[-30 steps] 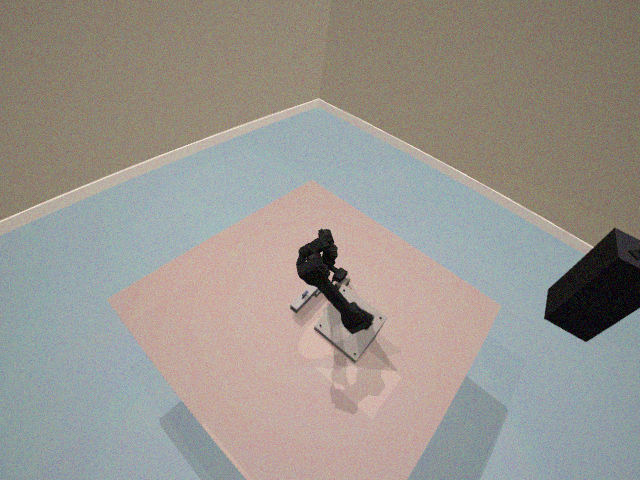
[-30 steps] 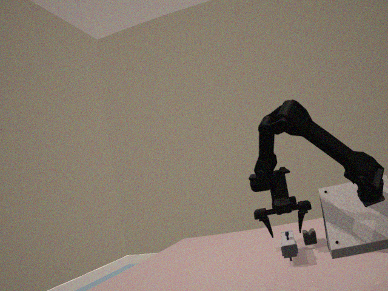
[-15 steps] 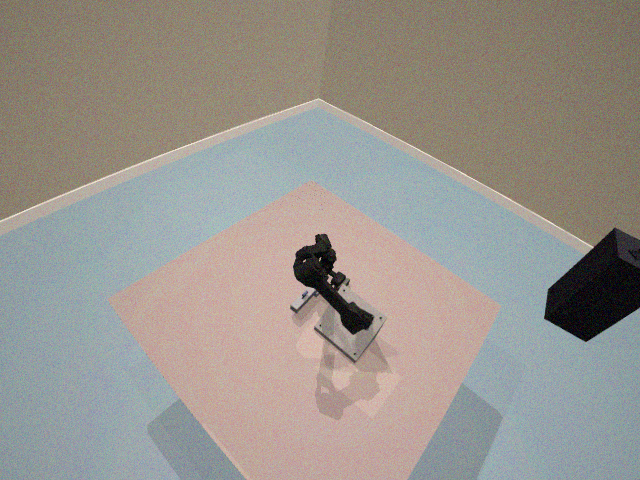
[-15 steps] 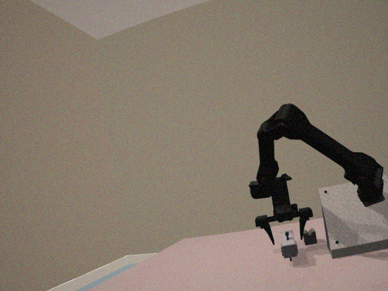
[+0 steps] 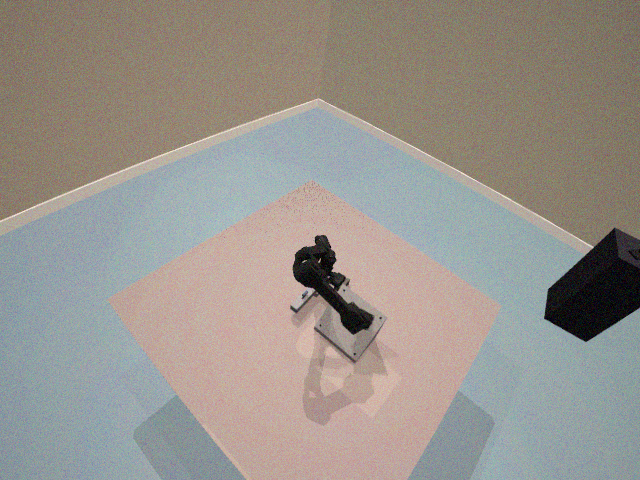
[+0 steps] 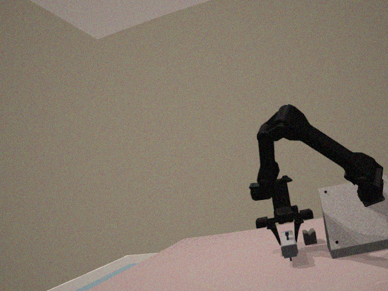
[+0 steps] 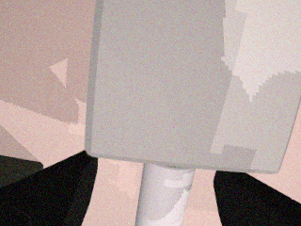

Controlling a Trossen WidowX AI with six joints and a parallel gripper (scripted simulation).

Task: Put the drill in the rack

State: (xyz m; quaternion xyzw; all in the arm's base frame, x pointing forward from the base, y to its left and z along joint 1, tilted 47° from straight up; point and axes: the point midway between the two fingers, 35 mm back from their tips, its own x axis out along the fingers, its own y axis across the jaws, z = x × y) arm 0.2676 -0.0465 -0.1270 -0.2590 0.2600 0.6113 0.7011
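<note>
The drill lies 60 mm to the left of my gripper tip and 30 mm above it. From my gripper tip the other things lie so: rack (80 mm behind, 50 mm to the right); blue key (140 mm to the left, 30 mm above, 10 mm ahead); grey holder block (110 mm to the left, 20 mm above, 10 mm ahead).
</note>
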